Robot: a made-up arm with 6 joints.
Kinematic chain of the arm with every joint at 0, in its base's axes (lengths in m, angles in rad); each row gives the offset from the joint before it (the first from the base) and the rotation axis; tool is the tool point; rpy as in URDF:
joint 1: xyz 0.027 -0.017 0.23 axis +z
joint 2: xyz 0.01 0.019 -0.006 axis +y
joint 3: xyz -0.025 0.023 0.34 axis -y
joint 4: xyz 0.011 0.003 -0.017 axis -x
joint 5: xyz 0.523 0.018 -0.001 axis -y
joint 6: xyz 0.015 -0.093 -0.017 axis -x
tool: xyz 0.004 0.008 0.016 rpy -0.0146 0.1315 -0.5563
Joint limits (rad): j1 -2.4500..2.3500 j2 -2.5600..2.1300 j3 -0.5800..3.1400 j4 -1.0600..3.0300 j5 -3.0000..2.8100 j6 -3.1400..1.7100
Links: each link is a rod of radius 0.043 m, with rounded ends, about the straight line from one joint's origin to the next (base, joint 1, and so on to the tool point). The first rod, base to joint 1, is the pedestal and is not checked.
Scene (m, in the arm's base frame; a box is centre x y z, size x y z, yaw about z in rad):
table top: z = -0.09
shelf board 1: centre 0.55 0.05 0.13 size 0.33 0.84 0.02 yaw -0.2
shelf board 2: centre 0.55 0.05 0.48 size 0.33 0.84 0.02 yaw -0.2
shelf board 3: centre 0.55 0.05 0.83 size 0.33 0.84 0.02 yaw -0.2
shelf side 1: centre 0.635 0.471 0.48 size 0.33 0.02 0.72 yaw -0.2
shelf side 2: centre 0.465 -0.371 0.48 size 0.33 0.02 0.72 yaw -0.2
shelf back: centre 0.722 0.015 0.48 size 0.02 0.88 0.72 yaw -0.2
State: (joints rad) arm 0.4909 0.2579 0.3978 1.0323 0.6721 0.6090
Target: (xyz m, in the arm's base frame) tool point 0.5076 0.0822 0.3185
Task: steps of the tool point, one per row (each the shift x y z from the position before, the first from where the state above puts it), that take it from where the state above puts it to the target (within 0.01 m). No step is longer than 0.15 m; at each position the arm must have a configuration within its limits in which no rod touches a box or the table.
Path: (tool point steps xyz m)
1: -0.0939 0.0508 -0.0405
2: -0.0980 0.0251 -0.0517
3: -0.0949 0.0006 -0.0623
4: -0.0856 -0.0208 -0.0717
5: 0.1132 -0.0044 -0.0307
6: 0.1169 -0.0448 -0.0416
7: 0.1045 -0.0871 -0.0525
8: -0.0165 -0.1268 -0.0026

